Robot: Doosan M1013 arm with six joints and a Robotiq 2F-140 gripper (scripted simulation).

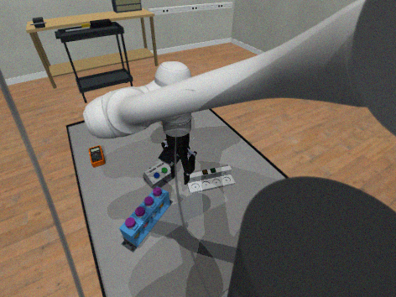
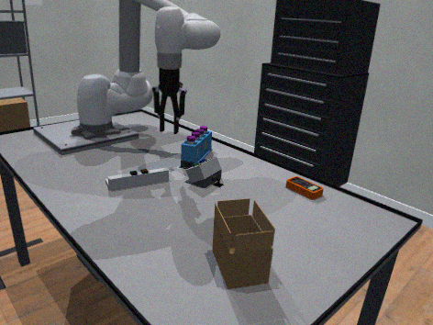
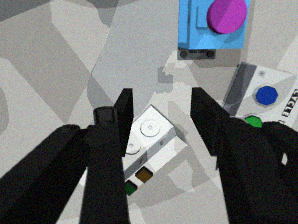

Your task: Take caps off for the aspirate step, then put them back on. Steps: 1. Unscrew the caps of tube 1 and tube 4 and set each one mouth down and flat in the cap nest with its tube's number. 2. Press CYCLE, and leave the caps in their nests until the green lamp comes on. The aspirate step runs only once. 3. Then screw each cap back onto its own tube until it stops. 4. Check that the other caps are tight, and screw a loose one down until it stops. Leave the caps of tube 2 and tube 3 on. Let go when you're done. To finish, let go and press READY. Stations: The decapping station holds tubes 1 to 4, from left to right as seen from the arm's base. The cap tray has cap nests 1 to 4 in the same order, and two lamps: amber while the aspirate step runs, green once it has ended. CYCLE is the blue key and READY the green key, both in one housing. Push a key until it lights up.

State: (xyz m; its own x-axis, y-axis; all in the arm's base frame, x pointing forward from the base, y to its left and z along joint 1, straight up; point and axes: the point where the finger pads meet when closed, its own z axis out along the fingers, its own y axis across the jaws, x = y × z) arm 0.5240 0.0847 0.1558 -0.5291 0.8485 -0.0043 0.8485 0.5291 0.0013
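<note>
The purple cap lies 230 mm to the left of my hand, 70 mm below it and 70 mm behind it. Round my hand: grey key housing: 160 mm ahead, 130 mm below, 40 mm to the left; then green ready key: 150 mm ahead, 120 mm below, 20 mm to the left; then blue cycle key: 140 mm ahead, 120 mm below, 60 mm to the left.
</note>
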